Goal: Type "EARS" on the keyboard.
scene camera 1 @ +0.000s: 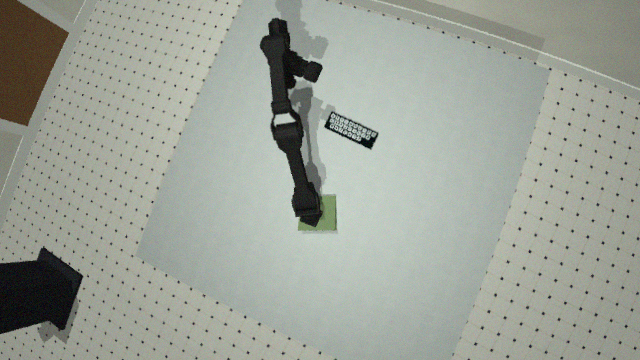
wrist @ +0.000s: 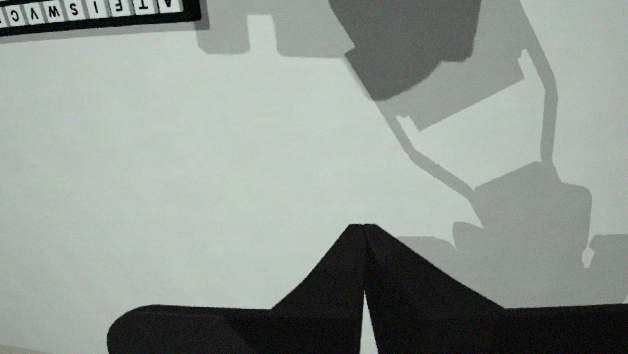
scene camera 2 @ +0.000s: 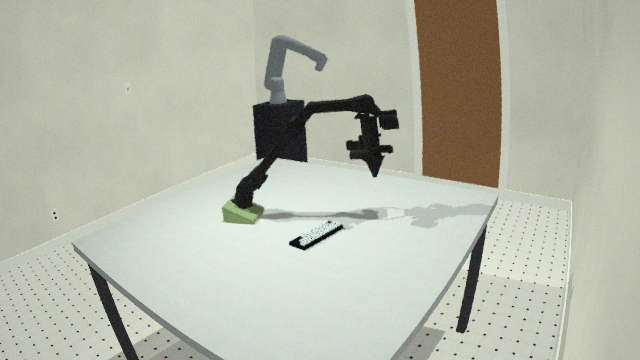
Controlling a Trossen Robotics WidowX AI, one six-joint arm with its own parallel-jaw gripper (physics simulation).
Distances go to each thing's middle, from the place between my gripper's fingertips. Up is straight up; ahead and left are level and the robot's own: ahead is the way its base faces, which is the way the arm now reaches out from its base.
Labels:
Right now my hand is 100 mm past the black keyboard [scene camera 1: 357,129], 210 mm to the left of it and 150 mm above it.

